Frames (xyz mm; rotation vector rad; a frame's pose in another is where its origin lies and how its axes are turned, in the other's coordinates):
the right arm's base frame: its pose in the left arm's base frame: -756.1 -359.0 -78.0 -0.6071 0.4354 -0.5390
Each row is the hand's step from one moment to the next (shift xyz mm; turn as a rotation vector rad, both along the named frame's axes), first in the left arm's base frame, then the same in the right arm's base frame.
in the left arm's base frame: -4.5 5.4 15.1 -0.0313 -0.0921 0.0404
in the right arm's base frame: -10.1 -7.4 11.0 0.0209 -0.1002 -0.0249
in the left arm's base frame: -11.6 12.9 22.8 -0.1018 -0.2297 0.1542
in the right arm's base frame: -21.7 -9.5 16.1 0.0217 -0.2919 -0.0351
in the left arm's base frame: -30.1 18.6 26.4 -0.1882 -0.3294 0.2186
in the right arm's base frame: -40.2 -14.2 11.4 -0.0011 -0.4314 -0.0746
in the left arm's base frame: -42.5 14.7 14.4 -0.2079 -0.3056 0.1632
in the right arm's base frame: -44.9 -13.5 -5.7 -0.0180 -0.3866 -0.1161
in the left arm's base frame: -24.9 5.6 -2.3 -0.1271 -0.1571 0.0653
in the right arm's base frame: -22.1 -3.2 -12.5 -0.0208 -0.1939 -0.0842
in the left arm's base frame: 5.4 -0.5 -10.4 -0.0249 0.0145 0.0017
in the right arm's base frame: 6.8 8.1 -5.0 -0.0283 0.0004 -0.0059
